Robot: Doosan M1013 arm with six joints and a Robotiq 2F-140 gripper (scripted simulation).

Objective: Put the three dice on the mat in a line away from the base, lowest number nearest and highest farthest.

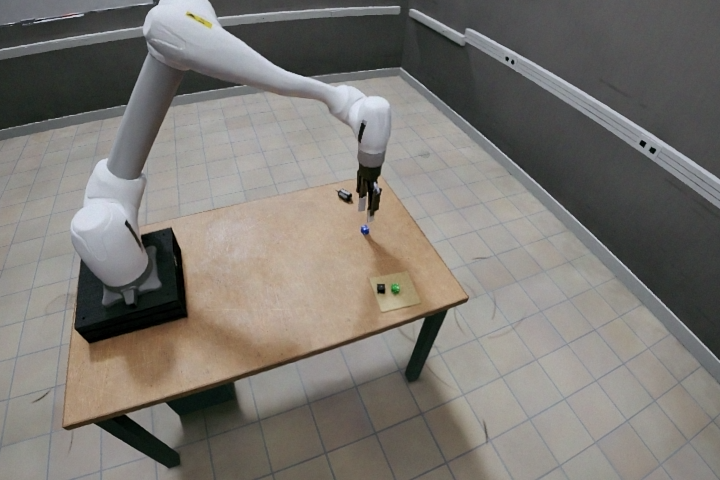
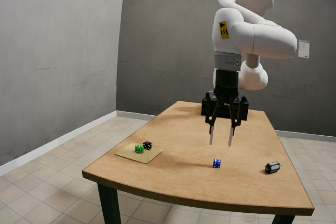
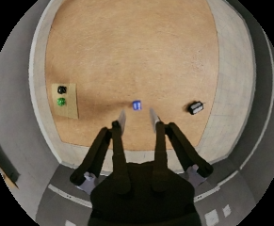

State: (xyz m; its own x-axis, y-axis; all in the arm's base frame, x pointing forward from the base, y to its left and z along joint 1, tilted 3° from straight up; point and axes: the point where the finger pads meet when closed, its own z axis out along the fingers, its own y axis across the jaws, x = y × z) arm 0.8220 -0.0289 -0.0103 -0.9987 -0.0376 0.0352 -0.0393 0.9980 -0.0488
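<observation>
The blue die is 10 cm below my hand. Also, from my hand: tan mat (29 cm to the right, 11 cm below, 3 cm behind); green die (29 cm to the right, 10 cm below, 3 cm behind); black die (28 cm to the right, 10 cm below, 8 cm behind).
</observation>
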